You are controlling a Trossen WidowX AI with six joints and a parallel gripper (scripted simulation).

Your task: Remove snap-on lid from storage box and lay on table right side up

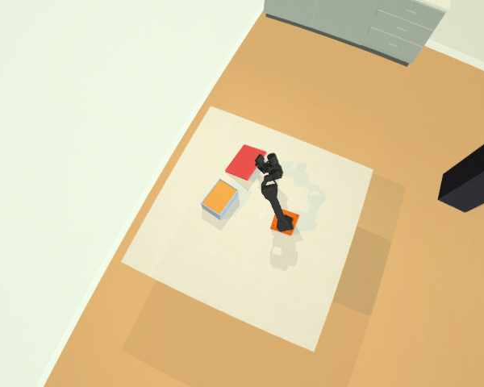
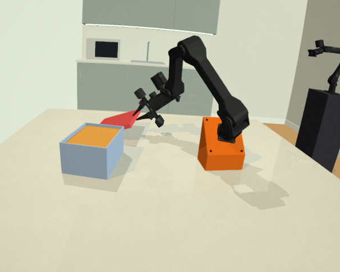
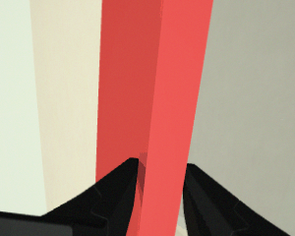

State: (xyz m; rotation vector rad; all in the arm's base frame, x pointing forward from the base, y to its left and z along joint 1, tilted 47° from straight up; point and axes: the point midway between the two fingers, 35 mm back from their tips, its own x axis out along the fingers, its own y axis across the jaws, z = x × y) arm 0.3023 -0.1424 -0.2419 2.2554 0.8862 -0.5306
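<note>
Right now the red lid is 80 mm ahead of my gripper tip, 30 mm below it and 10 mm to the right of it. From my gripper tip the other things lie so: storage box: 310 mm to the left, 110 mm ahead, 20 mm below.
</note>
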